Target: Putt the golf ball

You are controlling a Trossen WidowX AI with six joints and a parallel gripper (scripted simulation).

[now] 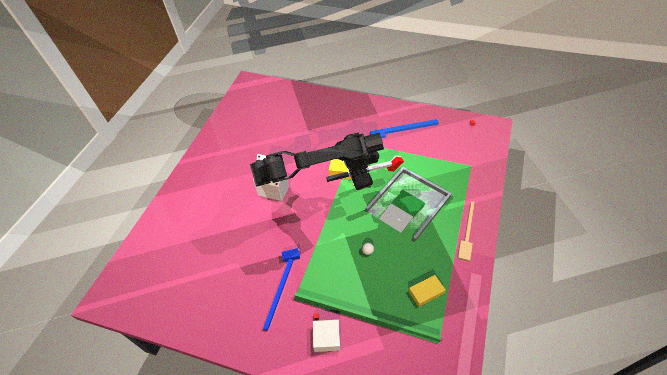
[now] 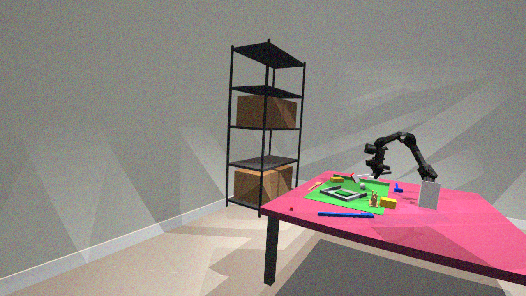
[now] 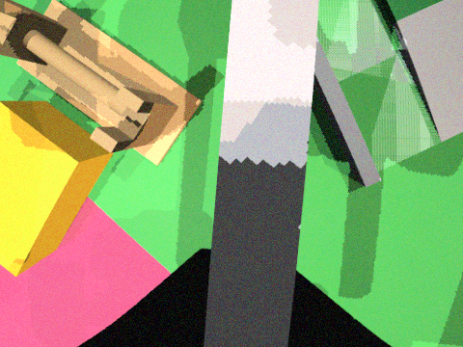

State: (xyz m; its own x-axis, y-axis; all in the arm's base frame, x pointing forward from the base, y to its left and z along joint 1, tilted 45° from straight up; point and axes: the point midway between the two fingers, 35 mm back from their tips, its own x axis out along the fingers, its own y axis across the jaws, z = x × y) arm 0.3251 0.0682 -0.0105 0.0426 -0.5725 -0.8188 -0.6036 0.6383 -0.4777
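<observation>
Right now the red putter is 30 mm ahead of my gripper tip, 20 mm to the left of it and 20 mm above it. From my gripper tip the other things lie so: wooden figure (110 mm to the left, 100 mm below, 20 mm behind); green mat (150 mm ahead, 140 mm below, 90 mm to the right); grey frame (190 mm ahead, 130 mm below, 40 mm to the left).
</observation>
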